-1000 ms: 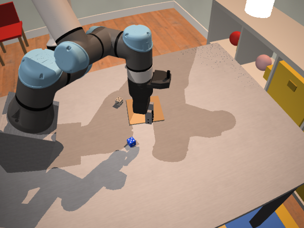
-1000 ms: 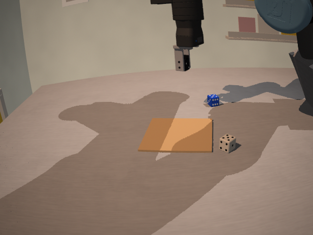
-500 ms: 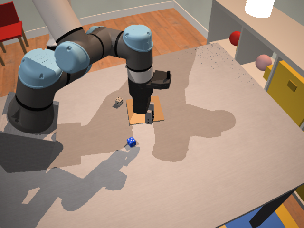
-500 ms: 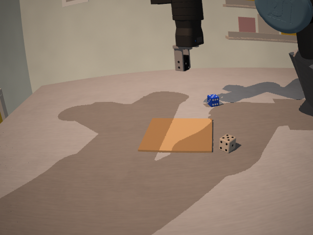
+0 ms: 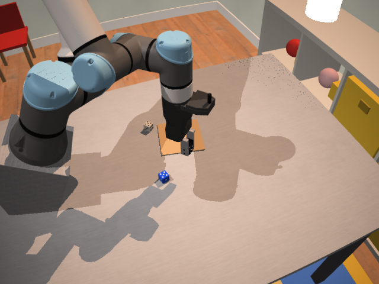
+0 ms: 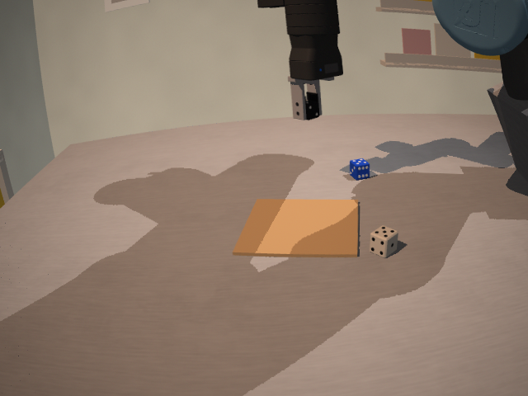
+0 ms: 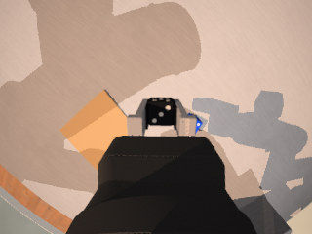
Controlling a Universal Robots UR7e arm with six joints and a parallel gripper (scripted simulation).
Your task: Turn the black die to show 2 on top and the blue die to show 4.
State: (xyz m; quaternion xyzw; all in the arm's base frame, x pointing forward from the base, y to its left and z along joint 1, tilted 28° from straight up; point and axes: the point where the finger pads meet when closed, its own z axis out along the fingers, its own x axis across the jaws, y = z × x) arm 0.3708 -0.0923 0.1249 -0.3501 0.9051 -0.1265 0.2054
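The blue die is 11 cm below my hand and 8 cm behind it. The rest, counted from my hand: white die 22 cm to the left, 11 cm below, 6 cm behind; black die 1 cm below; orange mat 14 cm to the left, 12 cm below, 3 cm ahead.
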